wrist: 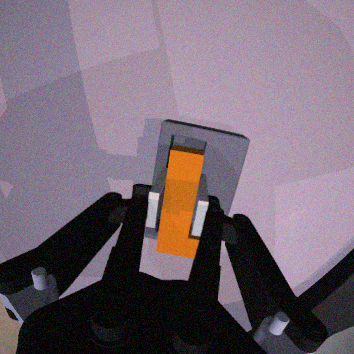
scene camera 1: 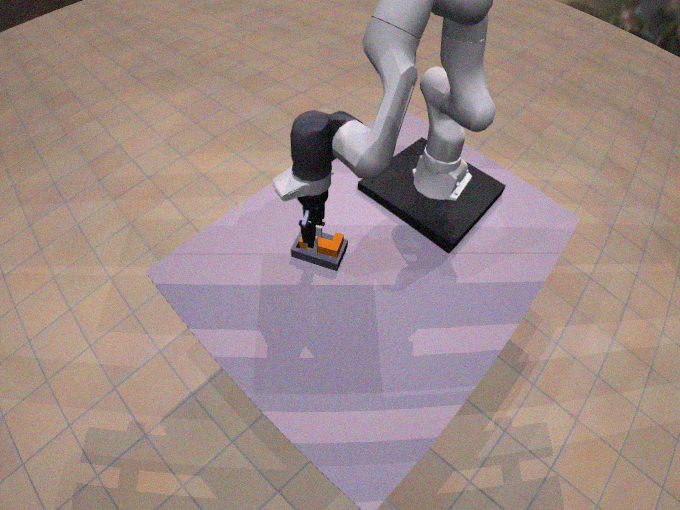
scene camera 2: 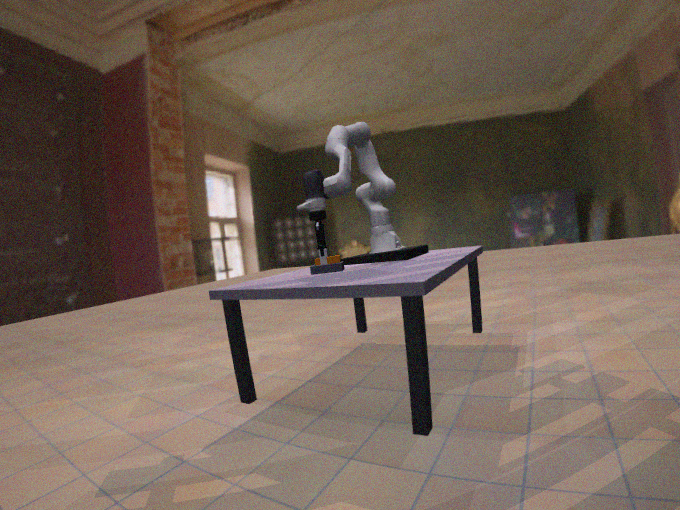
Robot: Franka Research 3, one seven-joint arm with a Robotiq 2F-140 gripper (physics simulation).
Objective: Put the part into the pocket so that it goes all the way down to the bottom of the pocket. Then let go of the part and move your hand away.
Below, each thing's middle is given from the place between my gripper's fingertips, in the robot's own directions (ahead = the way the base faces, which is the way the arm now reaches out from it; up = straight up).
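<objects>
I find the orange L-shaped part (wrist: 174, 236) 1 cm above my hand, 2 cm behind it and 1 cm to the left of it. The grey pocket block (wrist: 224, 152) is 2 cm below my hand and 2 cm behind it.
</objects>
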